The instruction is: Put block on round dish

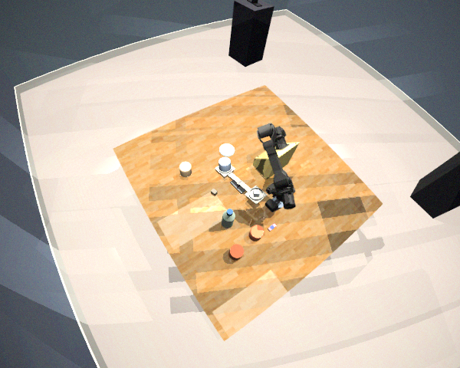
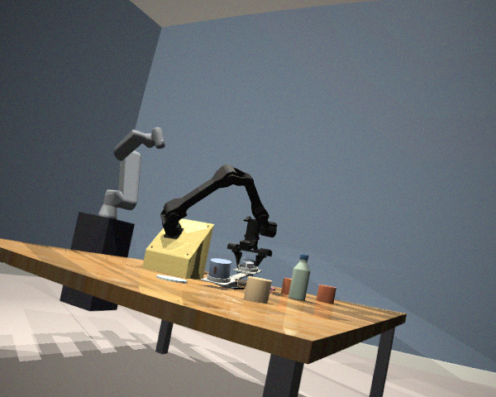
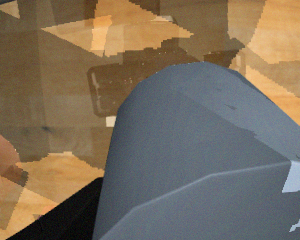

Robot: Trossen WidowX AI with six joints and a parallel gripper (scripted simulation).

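Now: the round dish 60 mm behind my gripper tip, 480 mm to the right of it and 60 mm below it. The rest, counted from my gripper tip: cup 20 mm to the left, 10 mm above; then balance 60 mm ahead, 240 mm to the right, 40 mm below; then balance beam 50 mm ahead, 240 mm to the right, 30 mm below.
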